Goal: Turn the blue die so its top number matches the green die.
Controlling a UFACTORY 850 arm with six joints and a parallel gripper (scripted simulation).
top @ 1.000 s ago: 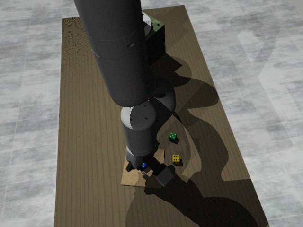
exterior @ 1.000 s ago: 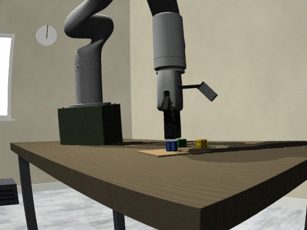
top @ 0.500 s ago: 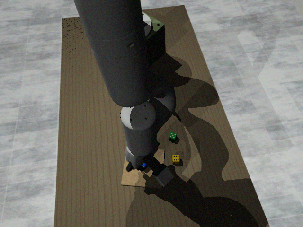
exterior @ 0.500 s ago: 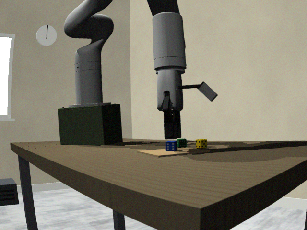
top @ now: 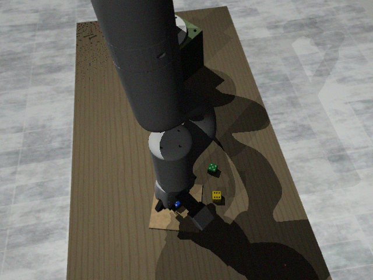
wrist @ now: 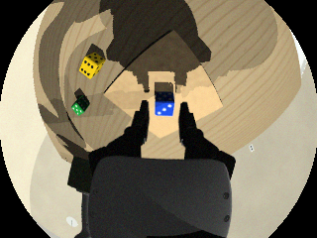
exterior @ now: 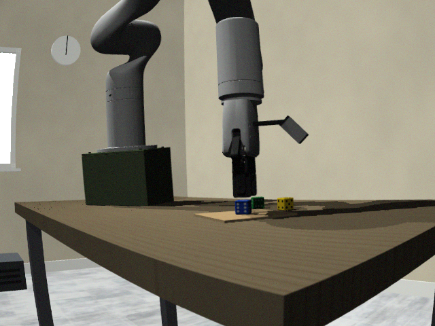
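My hand is 4 cm above the blue die. Also, from my hand: tan mat 5 cm below; yellow die 2 cm behind, 11 cm to the left, 4 cm below; green die 11 cm behind, 11 cm to the left, 4 cm below.
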